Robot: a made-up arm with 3 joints. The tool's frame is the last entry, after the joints.
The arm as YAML. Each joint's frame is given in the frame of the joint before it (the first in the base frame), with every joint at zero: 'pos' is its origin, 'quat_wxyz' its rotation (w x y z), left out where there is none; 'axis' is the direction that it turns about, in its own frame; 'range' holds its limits. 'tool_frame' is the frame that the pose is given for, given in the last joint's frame.
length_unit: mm
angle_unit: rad
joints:
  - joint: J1
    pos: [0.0, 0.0, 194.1]
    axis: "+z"
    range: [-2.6, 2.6]
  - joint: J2
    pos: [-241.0, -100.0, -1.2]
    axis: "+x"
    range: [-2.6, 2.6]
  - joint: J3
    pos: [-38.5, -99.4, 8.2]
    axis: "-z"
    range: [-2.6, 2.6]
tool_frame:
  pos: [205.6, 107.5, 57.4]
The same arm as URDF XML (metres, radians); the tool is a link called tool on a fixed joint. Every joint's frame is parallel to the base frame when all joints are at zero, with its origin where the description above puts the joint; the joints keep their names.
<robot name="arm">
<joint name="J1" type="revolute"><parent link="base_link"/><child link="link1"/><origin xyz="0 0 0.1941"/><axis xyz="0 0 1"/><limit lower="-2.6" upper="2.6"/></joint>
<joint name="J2" type="revolute"><parent link="link1"/><child link="link2"/><origin xyz="-0.241 -0.1 -0.0012"/><axis xyz="1 0 0"/><limit lower="-2.6" upper="2.6"/></joint>
<joint name="J3" type="revolute"><parent link="link2"/><child link="link3"/><origin xyz="-0.0385 -0.0994 0.0082"/><axis xyz="0 0 -1"/><limit lower="-2.6" upper="2.6"/></joint>
<joint name="tool_joint" type="fixed"><parent link="link3"/><child link="tool"/><origin xyz="0.2056 0.1075 0.0574"/></joint>
<link name="base_link"/>
<link name="link1"/>
<link name="link2"/>
<link name="link3"/>
<link name="tool"/>
</robot>

